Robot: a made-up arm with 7 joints. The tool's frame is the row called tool. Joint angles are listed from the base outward. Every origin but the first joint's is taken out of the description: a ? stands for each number. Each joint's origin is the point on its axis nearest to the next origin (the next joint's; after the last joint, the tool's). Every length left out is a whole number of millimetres.
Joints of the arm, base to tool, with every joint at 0 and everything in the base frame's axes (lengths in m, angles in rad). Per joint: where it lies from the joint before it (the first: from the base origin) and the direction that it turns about. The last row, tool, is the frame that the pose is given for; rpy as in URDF.
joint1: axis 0 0 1 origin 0 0 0.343
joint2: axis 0 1 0 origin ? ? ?
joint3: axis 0 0 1 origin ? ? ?
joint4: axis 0 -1 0 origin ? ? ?
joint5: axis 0 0 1 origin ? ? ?
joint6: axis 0 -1 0 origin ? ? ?
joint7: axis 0 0 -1 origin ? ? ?
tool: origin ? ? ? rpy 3.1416 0 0
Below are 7 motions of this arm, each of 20 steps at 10 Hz.
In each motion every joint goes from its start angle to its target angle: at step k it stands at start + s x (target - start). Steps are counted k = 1, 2, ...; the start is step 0. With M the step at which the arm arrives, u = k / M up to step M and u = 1 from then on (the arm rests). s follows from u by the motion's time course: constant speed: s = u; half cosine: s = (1 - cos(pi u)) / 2; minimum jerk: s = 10 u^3 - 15 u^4 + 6 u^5.
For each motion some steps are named. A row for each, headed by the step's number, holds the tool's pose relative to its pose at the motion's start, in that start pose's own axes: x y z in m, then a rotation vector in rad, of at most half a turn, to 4 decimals.
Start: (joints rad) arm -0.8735 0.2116 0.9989 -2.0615 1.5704 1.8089 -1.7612
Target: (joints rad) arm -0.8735 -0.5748 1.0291 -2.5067 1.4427 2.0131 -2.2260
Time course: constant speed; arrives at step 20
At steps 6, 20:
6: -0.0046 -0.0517 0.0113 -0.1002 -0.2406 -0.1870
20: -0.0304 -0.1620 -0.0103 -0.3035 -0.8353 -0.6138

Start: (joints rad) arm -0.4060 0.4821 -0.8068 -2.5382 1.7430 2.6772 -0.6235
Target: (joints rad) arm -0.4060 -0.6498 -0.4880 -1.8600 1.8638 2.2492 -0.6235
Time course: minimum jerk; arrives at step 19
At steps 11, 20:
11: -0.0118 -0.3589 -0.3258 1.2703 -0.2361 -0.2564
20: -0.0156 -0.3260 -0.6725 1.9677 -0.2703 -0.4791

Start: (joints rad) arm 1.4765 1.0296 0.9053 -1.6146 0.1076 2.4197 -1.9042
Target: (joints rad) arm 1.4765 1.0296 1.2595 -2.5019 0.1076 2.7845 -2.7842
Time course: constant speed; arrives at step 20
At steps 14, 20:
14: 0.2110 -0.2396 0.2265 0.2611 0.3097 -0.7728
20: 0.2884 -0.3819 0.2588 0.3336 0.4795 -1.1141

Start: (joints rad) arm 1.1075 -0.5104 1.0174 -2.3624 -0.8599 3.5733 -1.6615
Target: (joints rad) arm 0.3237 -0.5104 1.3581 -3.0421 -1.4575 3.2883 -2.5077
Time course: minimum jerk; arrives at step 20
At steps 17, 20:
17: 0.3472 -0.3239 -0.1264 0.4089 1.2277 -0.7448
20: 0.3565 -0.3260 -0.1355 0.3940 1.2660 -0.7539

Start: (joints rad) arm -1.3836 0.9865 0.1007 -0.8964 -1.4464 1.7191 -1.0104
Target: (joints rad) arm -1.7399 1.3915 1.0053 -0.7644 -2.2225 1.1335 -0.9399
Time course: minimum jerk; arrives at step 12
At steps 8, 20:
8: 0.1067 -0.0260 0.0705 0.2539 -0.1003 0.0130
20: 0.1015 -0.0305 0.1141 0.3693 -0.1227 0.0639

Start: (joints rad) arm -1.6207 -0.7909 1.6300 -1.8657 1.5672 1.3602 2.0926
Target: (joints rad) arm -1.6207 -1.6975 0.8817 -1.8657 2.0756 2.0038 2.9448
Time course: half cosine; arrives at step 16
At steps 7, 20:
7: 0.0025 0.0722 -0.1217 0.5391 -0.3609 0.2637
20: -0.0143 0.3509 -0.0879 0.9236 -1.0777 0.1563

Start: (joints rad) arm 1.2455 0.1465 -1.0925 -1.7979 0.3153 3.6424 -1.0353
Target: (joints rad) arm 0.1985 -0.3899 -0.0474 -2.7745 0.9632 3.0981 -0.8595
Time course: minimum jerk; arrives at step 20
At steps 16, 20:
16: -0.2715 -0.1105 -0.2035 0.5443 -0.8908 0.8378
20: -0.2826 -0.1178 -0.2240 0.5539 -0.9398 0.8655

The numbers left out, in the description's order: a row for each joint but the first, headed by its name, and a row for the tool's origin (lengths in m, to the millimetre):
joint2: 0 0 0
joint3: 0 0 0.348
joint4: 0.08 0 0
joint5: -0.112 0 0.521
joint6: 0 0 0
joint7: 0.11 0 0
tool: 0 0 0

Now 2 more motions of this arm.
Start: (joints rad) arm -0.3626 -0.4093 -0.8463 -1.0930 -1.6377 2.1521 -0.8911
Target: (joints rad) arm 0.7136 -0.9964 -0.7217 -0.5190 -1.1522 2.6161 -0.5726
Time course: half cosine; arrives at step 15
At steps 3, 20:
3: -0.0440 0.0217 -0.0125 -0.0149 0.1371 0.1719
20: -0.1827 -0.2113 0.3155 0.4211 1.0473 1.8516

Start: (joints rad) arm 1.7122 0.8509 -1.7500 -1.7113 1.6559 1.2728 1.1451
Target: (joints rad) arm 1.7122 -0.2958 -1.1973 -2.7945 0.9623 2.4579 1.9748
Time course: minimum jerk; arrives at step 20
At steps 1, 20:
1: 0.0009 0.0002 -0.0003 0.0010 -0.0005 0.0023
20: 0.2892 0.3595 0.2564 -0.1404 0.1105 1.2699

